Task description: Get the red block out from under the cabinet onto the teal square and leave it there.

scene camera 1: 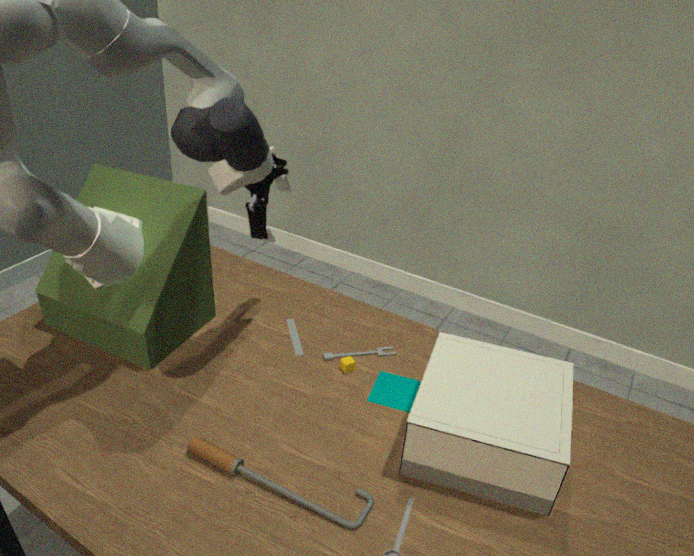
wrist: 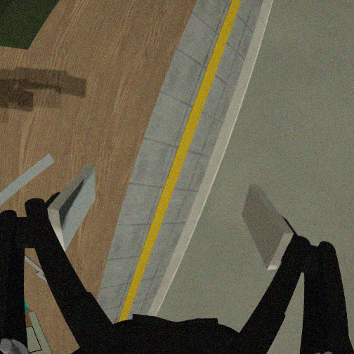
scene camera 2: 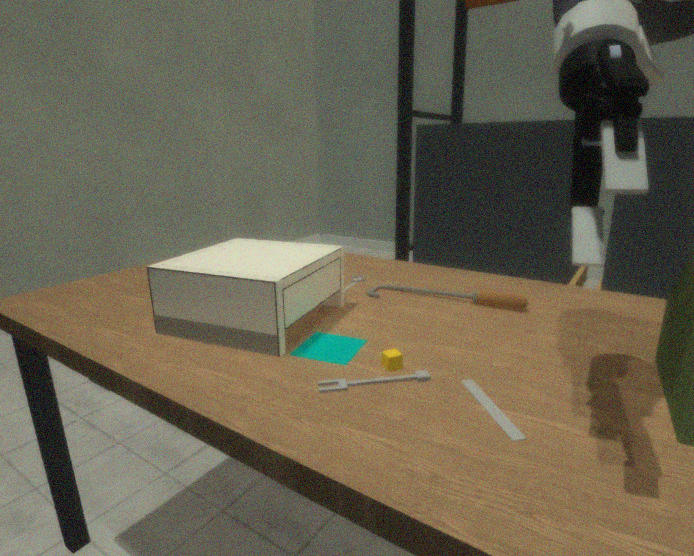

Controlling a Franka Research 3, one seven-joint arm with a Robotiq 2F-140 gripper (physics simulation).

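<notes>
The red block does not show in any view; the space under the cabinet is mostly hidden. The white cabinet (scene camera 1: 498, 393) (scene camera 2: 249, 257) (wrist: 34, 340) stands on the table. The flat teal square (scene camera 1: 393, 390) (scene camera 2: 329, 348) lies at its open side, and a sliver of it shows at the left edge of the wrist view. My gripper (scene camera 1: 269, 211) (scene camera 2: 607, 199) (wrist: 171, 191) is open and empty, high above the table near the green wedge-shaped block, well away from cabinet and square.
A hooked rod with an orange handle (scene camera 1: 211, 455) (scene camera 2: 501, 300) lies on the table. A yellow cube (scene camera 1: 347, 364) (scene camera 2: 392, 359) and a forked grey tool (scene camera 1: 354, 353) (scene camera 2: 382, 379) lie near the square. A flat grey strip (scene camera 1: 294, 337) (scene camera 2: 492, 408) (wrist: 27, 176) lies beyond. The green block (scene camera 1: 179, 272) supports the arm.
</notes>
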